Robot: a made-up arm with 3 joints. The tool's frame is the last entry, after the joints. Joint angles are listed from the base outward.
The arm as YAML. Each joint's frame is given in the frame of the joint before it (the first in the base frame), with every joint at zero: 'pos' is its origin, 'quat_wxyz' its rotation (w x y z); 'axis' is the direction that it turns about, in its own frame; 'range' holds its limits. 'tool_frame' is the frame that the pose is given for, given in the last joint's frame.
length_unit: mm
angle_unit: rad
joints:
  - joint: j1
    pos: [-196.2, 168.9, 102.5]
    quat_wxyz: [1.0, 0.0, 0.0, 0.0]
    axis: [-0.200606, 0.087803, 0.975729]
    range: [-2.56, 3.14]
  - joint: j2
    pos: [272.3, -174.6, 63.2]
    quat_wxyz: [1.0, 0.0, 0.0, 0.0]
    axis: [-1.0, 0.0, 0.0]
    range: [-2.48, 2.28]
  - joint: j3
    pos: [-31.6, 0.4, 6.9]
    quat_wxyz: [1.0, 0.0, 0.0, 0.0]
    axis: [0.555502, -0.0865, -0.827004]
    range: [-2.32, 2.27]
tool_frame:
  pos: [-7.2, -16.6, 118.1]
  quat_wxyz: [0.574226, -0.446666, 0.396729, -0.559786]
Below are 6 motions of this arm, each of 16 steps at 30 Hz.
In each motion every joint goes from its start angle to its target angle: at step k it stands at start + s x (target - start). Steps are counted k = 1, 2, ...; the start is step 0. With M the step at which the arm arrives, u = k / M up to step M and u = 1 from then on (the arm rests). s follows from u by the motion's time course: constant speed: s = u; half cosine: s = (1 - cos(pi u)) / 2; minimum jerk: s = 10 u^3 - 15 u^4 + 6 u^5.
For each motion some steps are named. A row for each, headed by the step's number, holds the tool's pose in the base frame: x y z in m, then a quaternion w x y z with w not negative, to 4 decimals.
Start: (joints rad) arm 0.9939 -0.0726 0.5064
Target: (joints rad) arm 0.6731 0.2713 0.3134
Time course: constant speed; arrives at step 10
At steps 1, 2, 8, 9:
1: 0.1073 0.2498 0.2711 0.6863 -0.5472 0.3361 -0.3415
2: 0.1059 0.2430 0.2737 0.6844 -0.5473 0.3229 -0.3575
8: 0.0945 0.2057 0.2839 0.6533 -0.5559 0.2468 -0.4509
9: 0.0922 0.2000 0.2847 0.6449 -0.5587 0.2347 -0.4656

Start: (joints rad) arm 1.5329 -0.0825 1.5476
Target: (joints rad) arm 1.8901 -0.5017 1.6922
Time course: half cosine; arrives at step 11
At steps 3, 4, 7, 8, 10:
3: 0.0268 0.3655 0.2106 0.5444 -0.4723 0.6150 -0.3199
4: 0.0222 0.3739 0.2051 0.5265 -0.4866 0.6264 -0.3060
7: 0.0020 0.4012 0.1847 0.4557 -0.5374 0.6582 -0.2651
8: -0.0049 0.4085 0.1785 0.4331 -0.5522 0.6650 -0.2555
10: -0.0144 0.4172 0.1705 0.4030 -0.5709 0.6721 -0.2449

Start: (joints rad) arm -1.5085 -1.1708 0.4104
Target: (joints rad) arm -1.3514 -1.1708 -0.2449
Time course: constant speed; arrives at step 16
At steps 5, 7, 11, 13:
5: -0.4693 -0.1010 0.0822 0.3860 0.5589 0.5231 -0.5149
7: -0.4644 -0.1093 0.0881 0.4076 0.5246 0.5203 -0.5367
11: -0.4532 -0.1245 0.1006 0.4498 0.4535 0.5100 -0.5762
13: -0.4470 -0.1313 0.1072 0.4701 0.4168 0.5025 -0.5939

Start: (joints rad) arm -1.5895 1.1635 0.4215
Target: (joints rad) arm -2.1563 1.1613 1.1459
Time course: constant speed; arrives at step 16
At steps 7, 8, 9, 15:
7: -0.3768 -0.0175 0.1838 0.4040 0.0130 -0.5164 0.7549
8: -0.3846 -0.0090 0.1823 0.4224 -0.0144 -0.5094 0.7496
9: -0.3920 -0.0002 0.1807 0.4406 -0.0415 -0.5014 0.7435
15: -0.4256 0.0584 0.1702 0.5473 -0.1928 -0.4323 0.6902

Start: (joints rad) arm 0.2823 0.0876 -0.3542
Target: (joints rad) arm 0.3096 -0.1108 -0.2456
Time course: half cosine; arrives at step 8
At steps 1, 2, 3, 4, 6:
1: 0.0800 0.0926 0.2913 0.6188 -0.6370 0.1701 -0.4270
2: 0.0812 0.0902 0.2919 0.6252 -0.6293 0.1800 -0.4252
3: 0.0829 0.0866 0.2925 0.6343 -0.6176 0.1948 -0.4222
4: 0.0850 0.0823 0.2930 0.6445 -0.6037 0.2125 -0.4183
6: 0.0889 0.0744 0.2932 0.6618 -0.5777 0.2454 -0.4099

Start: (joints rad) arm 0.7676 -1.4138 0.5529
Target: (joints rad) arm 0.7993 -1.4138 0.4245
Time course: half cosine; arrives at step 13
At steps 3, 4, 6, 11, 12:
3: 0.1623 0.1080 0.1496 0.5294 -0.2147 0.8202 0.0292
4: 0.1630 0.1093 0.1500 0.5337 -0.2174 0.8167 0.0305
6: 0.1648 0.1125 0.1510 0.5442 -0.2242 0.8078 0.0336
11: 0.1685 0.1199 0.1534 0.5672 -0.2390 0.7871 0.0409
12: 0.1688 0.1206 0.1536 0.5692 -0.2402 0.7853 0.0415

